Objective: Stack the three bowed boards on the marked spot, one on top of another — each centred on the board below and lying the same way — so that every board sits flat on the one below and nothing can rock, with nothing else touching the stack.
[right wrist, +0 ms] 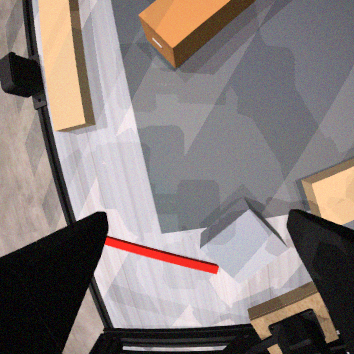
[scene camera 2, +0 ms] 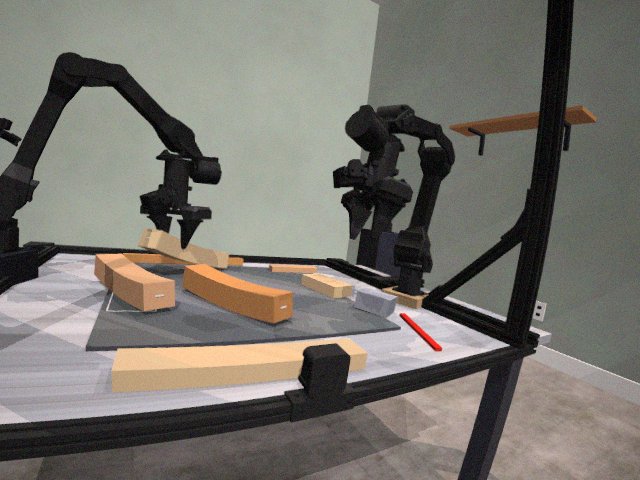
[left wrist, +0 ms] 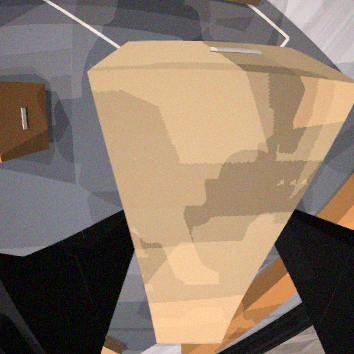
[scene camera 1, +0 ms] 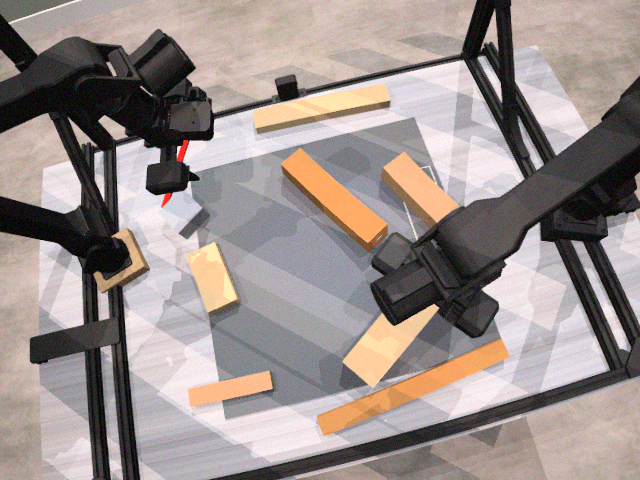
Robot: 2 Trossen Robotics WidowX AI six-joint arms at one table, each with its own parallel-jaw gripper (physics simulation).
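A pale bowed board is in my left gripper, which is shut on it. It is tilted: in scene camera 2 its left end is raised and its right end is low near the mat; contact there is unclear. A peach bowed board lies over the white marked outline, partly hidden by the left arm in scene camera 1. An orange bowed board lies beside it. My right gripper is open and empty, raised.
A long pale board, a red stick, a grey block, a pale block, a peach strip and a long orange strip surround the work area.
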